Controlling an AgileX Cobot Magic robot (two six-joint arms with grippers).
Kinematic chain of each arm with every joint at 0, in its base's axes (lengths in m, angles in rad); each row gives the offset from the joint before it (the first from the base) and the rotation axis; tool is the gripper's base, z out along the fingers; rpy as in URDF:
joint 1: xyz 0 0 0.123 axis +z
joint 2: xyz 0 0 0 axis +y
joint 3: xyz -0.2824 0 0.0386 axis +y
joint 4: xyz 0.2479 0 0.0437 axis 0.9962 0 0.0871
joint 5: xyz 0 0 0 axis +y
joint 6: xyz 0.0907 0 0.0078 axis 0.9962 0 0.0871
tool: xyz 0 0 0 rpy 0 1.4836 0
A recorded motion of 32 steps. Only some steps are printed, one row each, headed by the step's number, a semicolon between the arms.
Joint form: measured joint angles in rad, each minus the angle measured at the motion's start. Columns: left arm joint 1, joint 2, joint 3, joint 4, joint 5, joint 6; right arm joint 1, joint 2, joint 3, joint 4, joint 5, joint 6.
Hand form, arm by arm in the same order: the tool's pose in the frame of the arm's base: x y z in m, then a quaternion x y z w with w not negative. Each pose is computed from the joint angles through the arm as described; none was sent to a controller.
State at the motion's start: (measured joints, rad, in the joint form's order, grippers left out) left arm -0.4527 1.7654 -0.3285 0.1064 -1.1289 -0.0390; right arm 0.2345 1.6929 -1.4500 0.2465 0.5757 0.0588
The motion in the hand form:
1: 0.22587 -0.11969 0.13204 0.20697 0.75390 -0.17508 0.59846; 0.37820 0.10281 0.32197 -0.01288 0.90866 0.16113 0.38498
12: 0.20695 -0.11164 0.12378 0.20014 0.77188 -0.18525 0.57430; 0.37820 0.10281 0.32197 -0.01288 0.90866 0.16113 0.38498
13: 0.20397 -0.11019 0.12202 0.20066 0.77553 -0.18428 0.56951; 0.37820 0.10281 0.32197 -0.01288 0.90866 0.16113 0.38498
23: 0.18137 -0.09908 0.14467 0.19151 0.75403 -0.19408 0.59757; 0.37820 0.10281 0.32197 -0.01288 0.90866 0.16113 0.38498
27: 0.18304 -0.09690 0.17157 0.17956 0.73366 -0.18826 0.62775; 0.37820 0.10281 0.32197 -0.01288 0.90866 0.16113 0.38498
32: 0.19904 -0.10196 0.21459 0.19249 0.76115 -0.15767 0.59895; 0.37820 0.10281 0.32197 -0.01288 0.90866 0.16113 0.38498
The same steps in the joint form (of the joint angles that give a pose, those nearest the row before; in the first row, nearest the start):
1: 0.0000 -0.0011 0.0069 0.0011 -0.0036 -0.0012; 0.0000 0.0000 0.0000 0.0000 0.0000 0.0000
12: 0.0000 -0.0103 0.0853 0.0128 -0.0216 -0.0373; 0.0000 0.0000 0.0000 0.0000 0.0000 0.0000
13: 0.0000 -0.0102 0.0975 0.0128 -0.0217 -0.0373; 0.0000 0.0000 0.0000 0.0000 0.0000 0.0000
23: 0.0000 -0.1750 0.1855 0.0115 -0.0206 -0.0515; 0.0000 0.0000 0.0000 0.0000 0.0000 0.0000
27: 0.0000 -0.3258 0.1560 -0.0160 0.0891 -0.0471; 0.0000 0.0000 0.0000 0.0000 0.0000 0.0000
32: 0.0000 -0.5175 -0.0187 -0.0134 0.5487 -0.0364; 0.0000 0.0000 0.0000 0.0000 0.0000 0.0000

